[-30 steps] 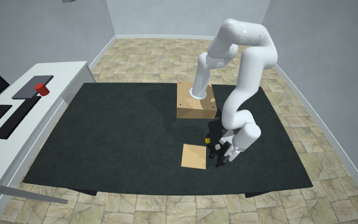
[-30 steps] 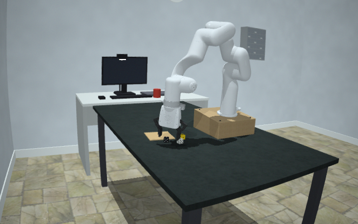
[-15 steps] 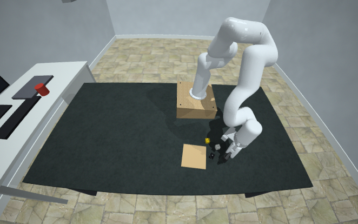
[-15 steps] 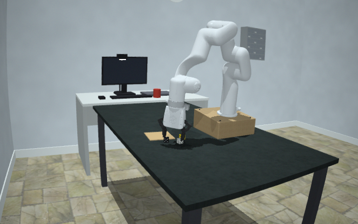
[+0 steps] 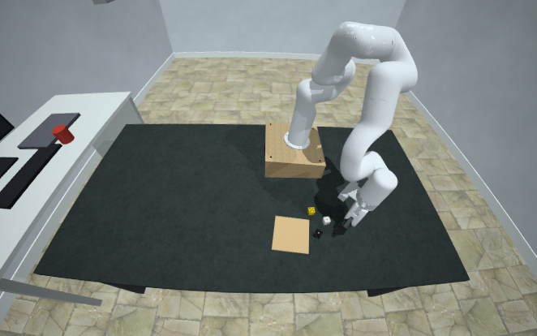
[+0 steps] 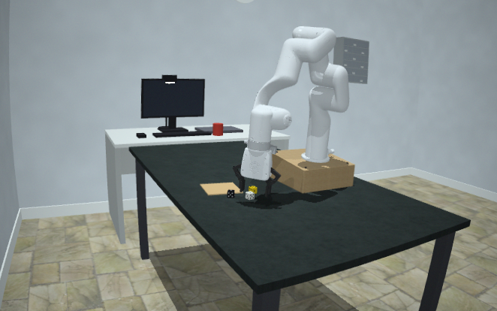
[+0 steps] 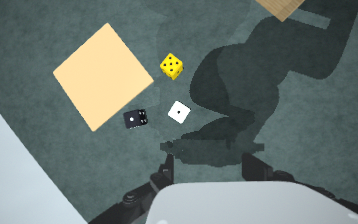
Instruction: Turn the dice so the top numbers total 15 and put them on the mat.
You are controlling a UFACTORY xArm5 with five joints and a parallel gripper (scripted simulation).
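Now: hand 8 cm past the yellow die, 12 cm to the left of it and 4 cm above it. Also, from my hand: black die (2 cm ahead, 12 cm to the right, 4 cm below); then tan mat (1 cm ahead, 22 cm to the right, 5 cm below); then white die (3 cm behind, 7 cm to the right, 4 cm below).
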